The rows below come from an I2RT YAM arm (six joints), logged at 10 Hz.
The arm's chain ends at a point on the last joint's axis. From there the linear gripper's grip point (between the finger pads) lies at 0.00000 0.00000 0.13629 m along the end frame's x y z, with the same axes.
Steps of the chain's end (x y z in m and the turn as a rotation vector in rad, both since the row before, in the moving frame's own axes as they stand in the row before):
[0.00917, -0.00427, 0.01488, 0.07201, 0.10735, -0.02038]
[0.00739, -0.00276, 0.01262, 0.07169, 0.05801, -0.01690]
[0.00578, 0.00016, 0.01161, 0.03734, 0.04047, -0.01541]
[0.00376, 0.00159, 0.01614, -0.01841, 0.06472, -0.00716]
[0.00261, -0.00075, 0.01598, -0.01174, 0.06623, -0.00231]
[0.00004, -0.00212, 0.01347, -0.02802, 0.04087, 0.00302]
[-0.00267, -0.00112, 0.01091, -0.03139, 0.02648, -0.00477]
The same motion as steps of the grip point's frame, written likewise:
[0.02366, -0.01421, 0.01374, 0.07201, 0.10735, -0.02038]
[0.01520, -0.01258, 0.01204, 0.07169, 0.05801, -0.01690]
[0.01125, -0.00497, 0.01140, 0.03734, 0.04047, -0.01541]
[0.01258, 0.00407, 0.01583, -0.01841, 0.06472, -0.00716]
[0.01163, 0.00084, 0.01567, -0.01174, 0.06623, -0.00231]
[0.00560, 0.00171, 0.01330, -0.02802, 0.04087, 0.00302]
[0.00095, 0.00315, 0.01080, -0.03139, 0.02648, -0.00477]

